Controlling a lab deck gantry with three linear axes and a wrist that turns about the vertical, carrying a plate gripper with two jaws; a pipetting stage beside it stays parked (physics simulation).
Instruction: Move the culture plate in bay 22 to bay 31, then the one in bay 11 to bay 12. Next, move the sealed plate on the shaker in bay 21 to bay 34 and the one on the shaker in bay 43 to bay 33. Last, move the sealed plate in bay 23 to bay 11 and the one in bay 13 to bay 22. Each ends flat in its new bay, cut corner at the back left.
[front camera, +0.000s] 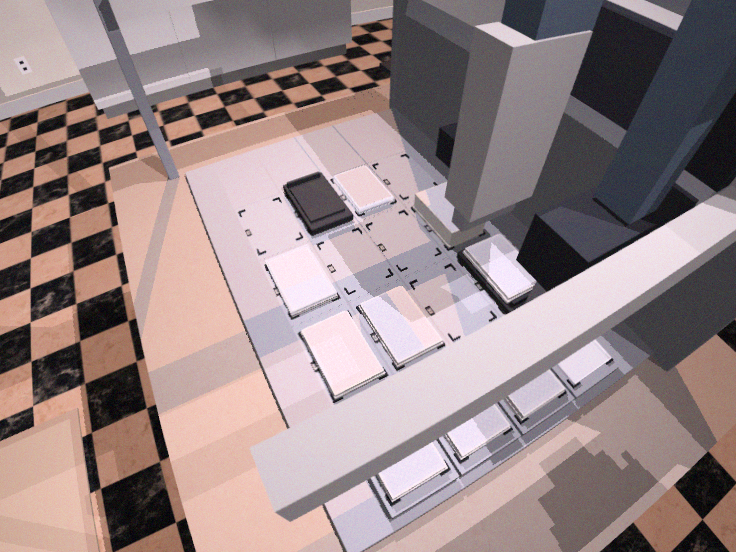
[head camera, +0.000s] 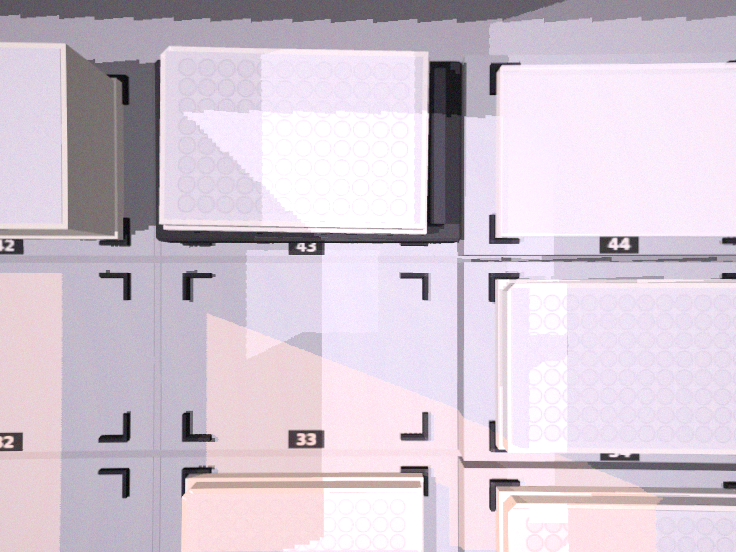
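Seen in the pictures: robot's base, origin of the base link: (front camera: 240, 213).
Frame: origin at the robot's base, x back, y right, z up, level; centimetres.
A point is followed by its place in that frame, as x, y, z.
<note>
A sealed plate (front camera: 499, 268) @[-39.6, -35.0, 3.6] (head camera: 294, 142) @[-39.2, -36.4, 3.7] sits on the black shaker (front camera: 510, 303) @[-45.8, -32.6, 2.5] (head camera: 447, 148) @[-46.6, -36.6, 1.9] in bay 43. Bay 33 shows bare corner marks. A sealed plate (front camera: 535, 393) @[-60.0, -25.3, 2.9] (head camera: 624, 368) @[-55.0, -25.7, 2.9] lies flat in bay 34, cut corner back left. Another sealed plate (front camera: 401, 325) @[-40.0, -14.8, 1.4] (head camera: 303, 519) @[-39.3, -17.5, 1.4] is in bay 23, and one (front camera: 343, 354) @[-40.1, -4.2, 1.5] in bay 13. Culture plates lie in bay 31 (front camera: 363, 187) @[-7.1, -25.5, 1.4] and bay 12 (front camera: 302, 279) @[-23.6, -4.4, 1.4]. The shaker (front camera: 318, 202) @[-7.7, -14.8, 2.4] in bay 21 carries no plate. My gripper's body is at right in the front view; its jaws are hidden, so their state is unclear.
A tall pale box (front camera: 436, 216) @[-23.9, -32.3, 4.0] (head camera: 32, 136) @[-27.6, -36.4, 4.2] stands in bay 42, left of the bay 43 shaker. More plates stand in bay 44 (front camera: 585, 360) @[-60.0, -36.4, 2.2] (head camera: 618, 151) @[-55.1, -36.3, 2.2], bay 24 (front camera: 478, 430) @[-60.1, -14.8, 2.9] (head camera: 618, 531) @[-54.7, -17.8, 2.9] and bay 14 (front camera: 413, 469) @[-60.0, -4.4, 2.9]. A pale gantry beam (front camera: 493, 362) @[-62.5, -3.5, 40.0] crosses the front view.
</note>
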